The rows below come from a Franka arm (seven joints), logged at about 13 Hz.
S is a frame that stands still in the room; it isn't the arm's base.
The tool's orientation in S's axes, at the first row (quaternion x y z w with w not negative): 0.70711, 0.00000, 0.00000, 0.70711
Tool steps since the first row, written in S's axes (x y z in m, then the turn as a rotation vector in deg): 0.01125, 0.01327, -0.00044, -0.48, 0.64, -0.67; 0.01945, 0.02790, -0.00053, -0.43, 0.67, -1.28; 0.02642, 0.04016, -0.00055, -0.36, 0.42, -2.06; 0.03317, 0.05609, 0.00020, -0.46, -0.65, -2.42; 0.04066, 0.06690, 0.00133, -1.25, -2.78, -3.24
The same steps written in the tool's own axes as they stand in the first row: 0.01125, -0.00044, -0.01327, -0.48, -0.67, -0.64; 0.01945, -0.00053, -0.02790, -0.43, -1.28, -0.67; 0.02642, -0.00055, -0.04016, -0.36, -2.06, -0.42; 0.03317, 0.00020, -0.05609, -0.46, -2.42, 0.65; 0.04066, 0.00133, -0.06690, -1.25, -3.24, 2.78
